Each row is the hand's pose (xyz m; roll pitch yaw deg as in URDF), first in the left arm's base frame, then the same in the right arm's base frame.
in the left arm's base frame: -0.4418 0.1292 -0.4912 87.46 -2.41 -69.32
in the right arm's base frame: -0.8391 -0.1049 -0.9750 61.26 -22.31 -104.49
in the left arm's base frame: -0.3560 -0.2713 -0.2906 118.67 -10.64 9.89
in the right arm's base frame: -0.8912 -0.4110 -0.6410 93.76 10.08 -30.95
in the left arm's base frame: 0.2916 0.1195 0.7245 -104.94 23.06 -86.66
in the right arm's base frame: 0.2685 -0.3909 -0.1340 -121.70 -4.78 -130.39
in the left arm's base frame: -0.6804 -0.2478 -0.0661 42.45 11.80 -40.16
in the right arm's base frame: -0.9879 -0.1326 -0.3777 10.72 4.21 -85.67
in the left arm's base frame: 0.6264 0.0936 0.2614 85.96 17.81 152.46
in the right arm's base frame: 0.2512 -0.7213 -0.6006 119.38 14.12 120.94
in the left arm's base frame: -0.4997 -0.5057 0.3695 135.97 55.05 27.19
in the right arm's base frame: -0.7817 -0.3596 0.0637 67.98 71.39 -76.40
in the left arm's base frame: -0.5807 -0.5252 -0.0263 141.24 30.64 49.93
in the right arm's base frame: -1.0463 -0.3901 -0.2406 128.87 61.91 -0.33
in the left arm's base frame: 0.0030 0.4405 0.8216 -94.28 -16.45 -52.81
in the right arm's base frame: 0.2896 0.0510 -0.1264 -127.41 -26.40 -81.33
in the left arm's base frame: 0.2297 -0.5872 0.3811 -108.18 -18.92 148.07
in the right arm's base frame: -0.3199 -0.9122 -0.0785 -74.73 -14.47 97.23
